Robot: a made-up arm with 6 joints. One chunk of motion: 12 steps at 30 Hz.
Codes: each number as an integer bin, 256 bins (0 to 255) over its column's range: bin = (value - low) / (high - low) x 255, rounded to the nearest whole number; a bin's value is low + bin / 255 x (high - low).
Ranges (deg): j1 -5..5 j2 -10..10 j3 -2..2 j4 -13..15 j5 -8..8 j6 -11..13
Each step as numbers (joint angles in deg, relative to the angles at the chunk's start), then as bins.
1 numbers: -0.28 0.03 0.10 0.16 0.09 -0.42
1 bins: 120 128 134 120 129 112
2 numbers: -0.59 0.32 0.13 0.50 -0.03 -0.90
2 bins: 112 132 136 123 127 107
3 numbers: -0.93 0.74 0.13 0.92 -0.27 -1.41
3 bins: 104 137 136 127 123 102
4 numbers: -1.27 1.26 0.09 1.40 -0.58 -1.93
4 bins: 95 144 133 131 118 96
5 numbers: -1.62 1.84 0.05 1.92 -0.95 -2.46
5 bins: 86 151 131 136 112 91
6 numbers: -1.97 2.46 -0.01 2.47 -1.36 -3.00
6 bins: 77 159 127 141 106 85
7 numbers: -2.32 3.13 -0.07 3.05 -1.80 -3.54
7 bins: 68 167 123 146 99 79
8 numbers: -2.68 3.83 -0.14 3.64 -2.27 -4.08
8 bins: 59 176 119 152 91 74
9 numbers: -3.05 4.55 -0.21 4.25 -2.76 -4.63
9 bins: 50 186 114 157 84 68
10 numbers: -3.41 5.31 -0.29 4.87 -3.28 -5.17
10 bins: 41 195 109 163 75 62
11 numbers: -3.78 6.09 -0.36 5.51 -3.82 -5.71
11 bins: 31 205 105 169 67 56
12 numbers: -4.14 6.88 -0.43 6.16 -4.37 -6.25
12 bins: 22 215 100 174 58 50
